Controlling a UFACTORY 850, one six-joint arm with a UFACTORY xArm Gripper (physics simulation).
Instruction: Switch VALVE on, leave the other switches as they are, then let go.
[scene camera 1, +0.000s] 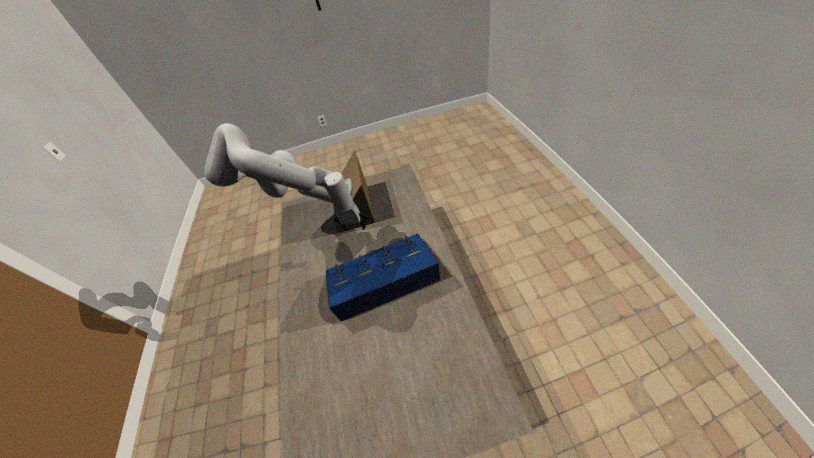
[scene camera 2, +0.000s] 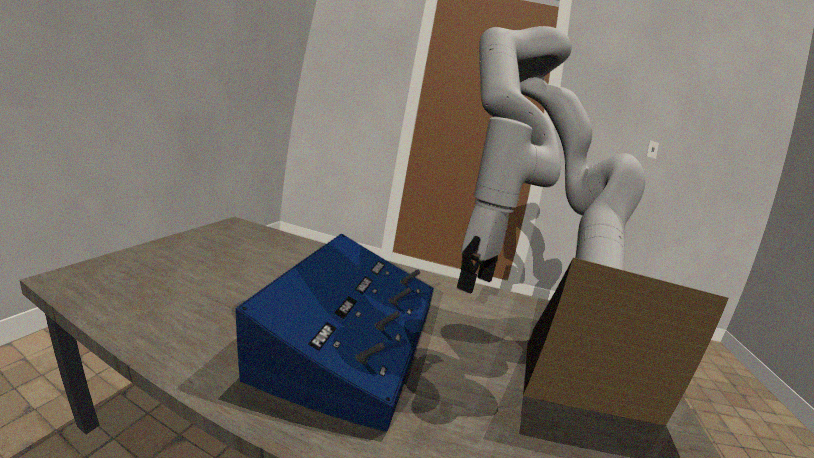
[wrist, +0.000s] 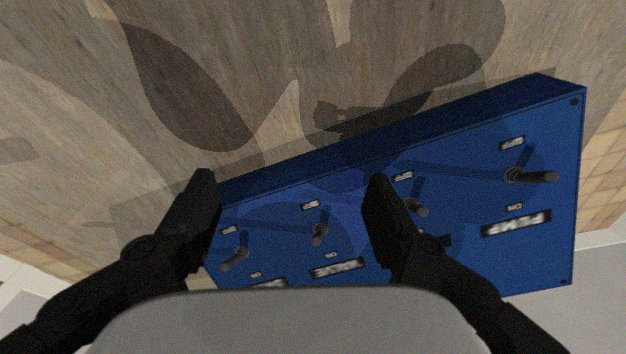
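Observation:
The blue switch panel (scene camera 1: 380, 279) (scene camera 2: 307, 319) (wrist: 530, 255) stands on the table with several levers. The VALVE label (scene camera 2: 364, 284) (wrist: 337, 268) is blurred; its lever (scene camera 2: 400, 296) (wrist: 319, 233) seems to lean to the OFF side, like its neighbours. My gripper (scene camera 1: 363, 225) (scene camera 2: 475, 283) (wrist: 294, 190) is open and empty, above the table beyond the panel's low OFF edge, touching no lever. In the wrist view the VALVE lever appears between the fingers, farther down. The right finger partly hides the area near the FAN lever (wrist: 416, 206). The PUMP lever (scene camera 2: 371, 356) (wrist: 535, 176) is at the panel's end.
A brown wooden box (scene camera 1: 358, 185) (scene camera 2: 626, 341) stands on the table (scene camera 1: 364, 387) (scene camera 2: 170, 267) on the robot's side, close to my gripper in the first scene view. The fourth lever (scene camera 2: 410, 277) (wrist: 235, 258) stands beside VALVE, opposite FAN.

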